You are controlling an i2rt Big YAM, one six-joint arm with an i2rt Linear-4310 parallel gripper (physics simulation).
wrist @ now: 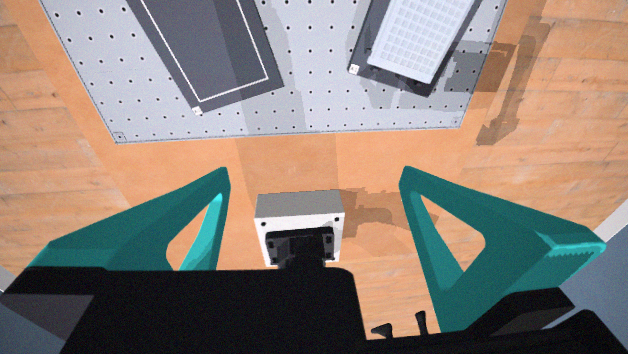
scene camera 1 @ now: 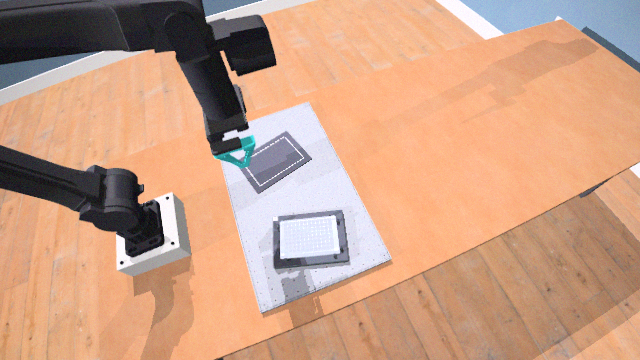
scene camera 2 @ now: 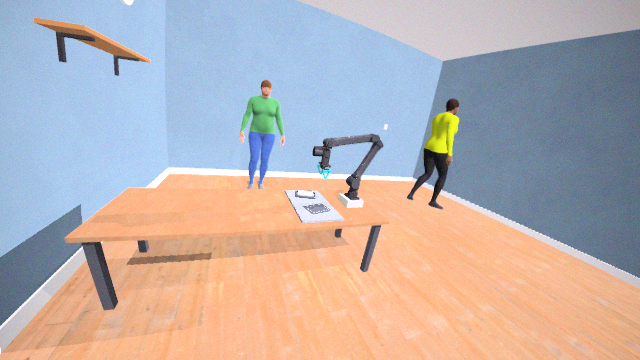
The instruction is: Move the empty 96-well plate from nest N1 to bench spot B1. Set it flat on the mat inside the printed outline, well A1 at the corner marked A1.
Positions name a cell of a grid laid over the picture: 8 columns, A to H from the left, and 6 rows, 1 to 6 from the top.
Scene:
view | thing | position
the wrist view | my gripper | E3
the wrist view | white well plate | F1
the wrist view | dark pad with white printed outline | C2
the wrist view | grey dotted mat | B2
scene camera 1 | my gripper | D3
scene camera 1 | white well plate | D4
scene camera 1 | dark pad with white printed outline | D3
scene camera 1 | grey dotted mat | E4
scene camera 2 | grey dotted mat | D4

